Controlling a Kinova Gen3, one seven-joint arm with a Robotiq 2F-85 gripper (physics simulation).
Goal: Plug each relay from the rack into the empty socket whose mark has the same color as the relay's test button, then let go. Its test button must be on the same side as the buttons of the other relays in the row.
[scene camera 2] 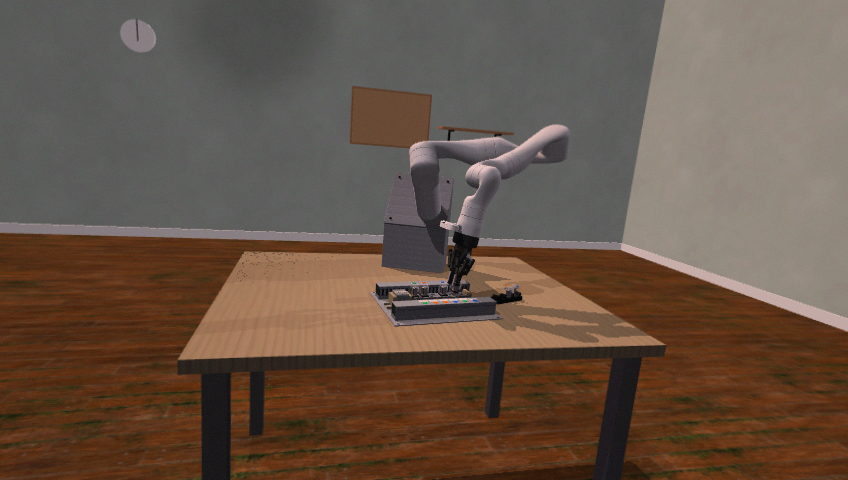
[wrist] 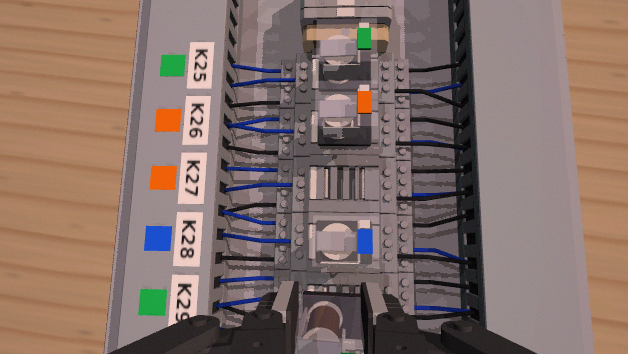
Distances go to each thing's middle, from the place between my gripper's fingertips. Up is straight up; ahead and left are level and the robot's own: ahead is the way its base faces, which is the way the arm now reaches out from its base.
Now: hand 6 cm above the grey panel (wrist: 114, 308), 5 cm to the left of it and 2 cm past it.
